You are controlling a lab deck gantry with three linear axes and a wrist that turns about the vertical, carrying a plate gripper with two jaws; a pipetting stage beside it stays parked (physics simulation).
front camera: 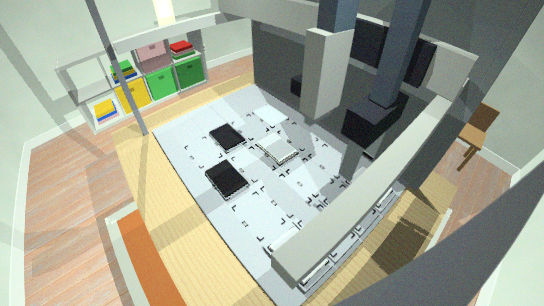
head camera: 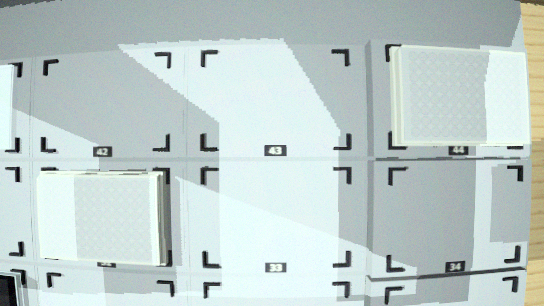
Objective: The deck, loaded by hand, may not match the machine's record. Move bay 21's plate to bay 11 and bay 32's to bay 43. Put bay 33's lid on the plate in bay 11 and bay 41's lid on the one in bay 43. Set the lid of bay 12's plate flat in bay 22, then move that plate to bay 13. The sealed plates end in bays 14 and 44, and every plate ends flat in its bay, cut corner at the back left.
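Places are measured from the robot's base along level axes (x ahead, y left, z up), in centimetres.
Where they show: gripper, fingertip midpoint: (front camera: 356, 165); robot's base, origin of the base link: (front camera: 185, 147).
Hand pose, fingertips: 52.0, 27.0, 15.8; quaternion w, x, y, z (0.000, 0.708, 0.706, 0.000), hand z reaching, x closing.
Each offset is from my fingertips to the top centre of the thing, as dx, dy, dz. "pt": to the spot under its first point.
My gripper (front camera: 358, 167) hangs over the right rear of the deck, jaws apart with no plate seen between them; the tips are partly hard to see. It does not show in the head view. Bay 43 @(pt -12.8, +9.3, -15.8) (head camera: 275, 100) and bay 33 @(pt -12.9, -1.5, -15.8) (head camera: 275, 220) hold no plate or lid. A pale plate @(-29.2, -1.3, -14.3) (head camera: 107, 217) (front camera: 278, 148) sits in bay 32, with layered edges. A pale sealed plate @(+3.6, +9.4, -12.9) (head camera: 450, 95) is in bay 44. A thin white lid @(-45.6, +9.4, -15.0) (front camera: 270, 115) (head camera: 5, 107) lies in bay 41. Black-topped plates sit in bay 21 @(pt -44.8, -12.1, -14.1) (front camera: 227, 136) and bay 12 @(pt -28.4, -23.0, -14.1) (front camera: 226, 178).
The pale block of the parked pipetting stage (front camera: 325, 72) stands left of the gripper in the front view. A long grey beam (front camera: 360, 200) crosses the front view and hides the deck's right side. A pale plate edge @(pt -1.7, -23.1, -12.9) (front camera: 283, 239) shows beside its near end. A cube shelf stands behind.
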